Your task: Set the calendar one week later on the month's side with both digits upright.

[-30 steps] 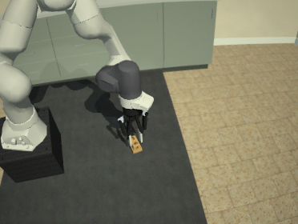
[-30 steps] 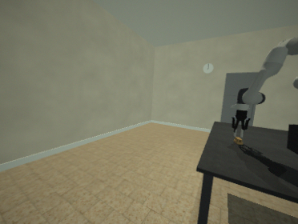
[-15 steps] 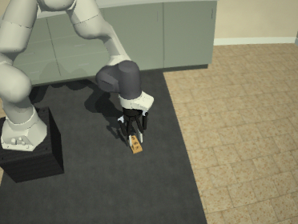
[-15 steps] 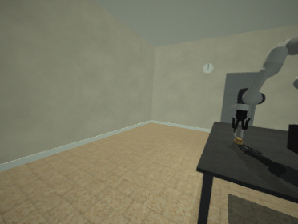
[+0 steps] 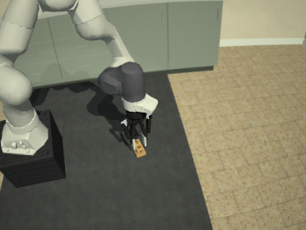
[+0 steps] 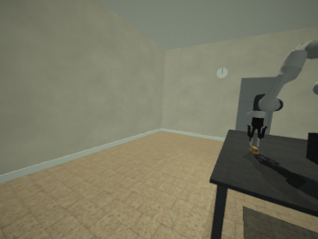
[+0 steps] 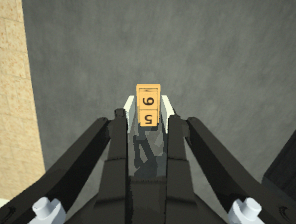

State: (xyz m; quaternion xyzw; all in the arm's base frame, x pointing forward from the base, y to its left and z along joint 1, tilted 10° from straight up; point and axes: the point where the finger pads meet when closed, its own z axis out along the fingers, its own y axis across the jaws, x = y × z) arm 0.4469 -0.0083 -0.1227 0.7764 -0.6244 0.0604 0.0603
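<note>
Now: hand 6 cm above the orange calendar cube. From my hand the other things lie so: orange calendar tray 1 cm behind, 2 cm to the left, 7 cm below.
</note>
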